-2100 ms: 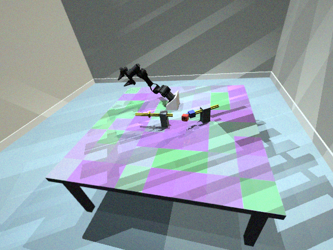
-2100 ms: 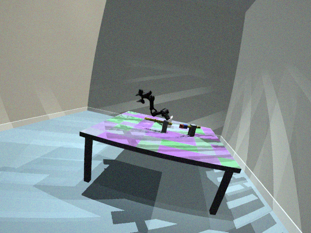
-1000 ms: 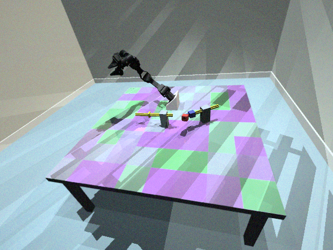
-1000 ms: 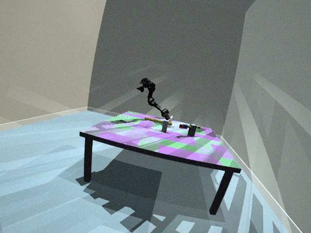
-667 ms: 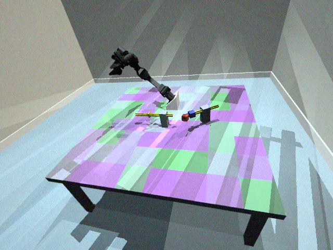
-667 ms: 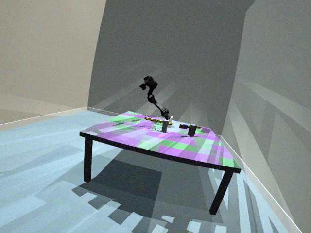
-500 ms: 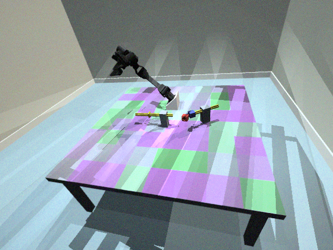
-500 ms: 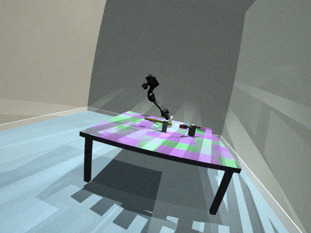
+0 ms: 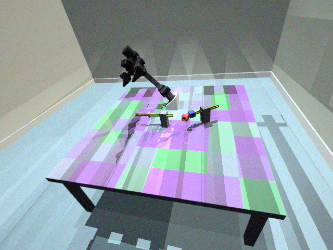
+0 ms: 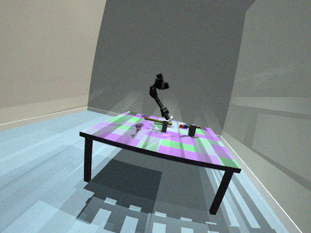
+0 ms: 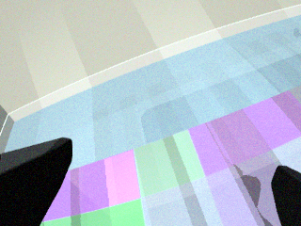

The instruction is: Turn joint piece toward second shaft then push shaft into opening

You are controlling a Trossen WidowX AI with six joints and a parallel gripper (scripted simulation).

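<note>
My gripper tip is 16 cm past the joint piece, 28 cm to the right of it and 31 cm above it.
</note>
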